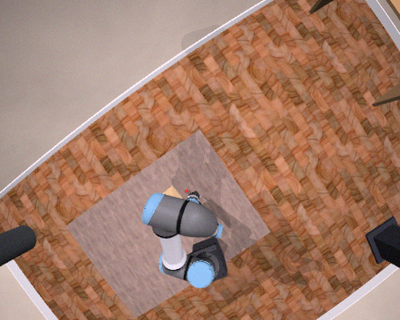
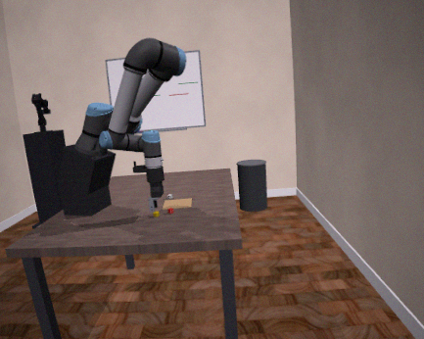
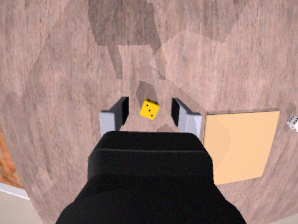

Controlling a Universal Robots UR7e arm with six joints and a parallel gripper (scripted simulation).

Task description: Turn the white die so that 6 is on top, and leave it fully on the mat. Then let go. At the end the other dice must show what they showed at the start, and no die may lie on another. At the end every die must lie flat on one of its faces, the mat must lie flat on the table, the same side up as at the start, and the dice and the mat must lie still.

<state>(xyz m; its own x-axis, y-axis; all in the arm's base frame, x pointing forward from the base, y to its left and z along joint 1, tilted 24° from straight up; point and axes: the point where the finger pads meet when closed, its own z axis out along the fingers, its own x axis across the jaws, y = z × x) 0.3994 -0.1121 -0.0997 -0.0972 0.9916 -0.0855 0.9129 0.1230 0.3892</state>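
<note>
The yellow die lies 4 cm below my hand and 1 cm ahead of it. Also, from my hand: white die (27 cm to the left, 4 cm below); then red die (7 cm ahead, 4 cm to the left, 4 cm below); then tan mat (17 cm to the left, 7 cm ahead, 5 cm below).
</note>
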